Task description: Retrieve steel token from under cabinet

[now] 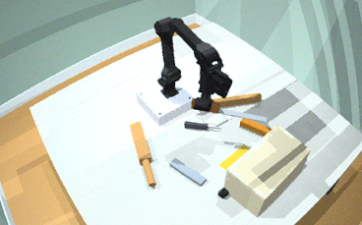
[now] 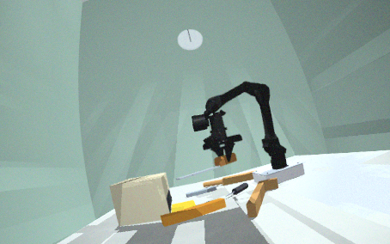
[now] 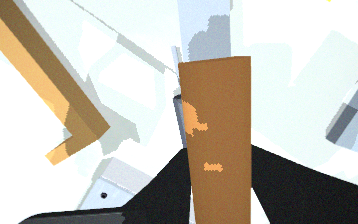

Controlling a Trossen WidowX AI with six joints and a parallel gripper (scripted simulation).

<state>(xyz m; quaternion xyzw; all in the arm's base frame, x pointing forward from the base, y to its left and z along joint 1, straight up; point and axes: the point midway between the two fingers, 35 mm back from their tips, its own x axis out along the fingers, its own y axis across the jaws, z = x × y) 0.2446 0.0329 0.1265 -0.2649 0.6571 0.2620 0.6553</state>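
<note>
The grey flat bar is 18 cm to the right of my gripper tip, 15 cm ahead of it and 14 cm below it. The rest, counted from my gripper tip: orange paddle 29 cm to the right, 12 cm below; orange bar 21 cm to the left, 15 cm ahead, 13 cm below.
</note>
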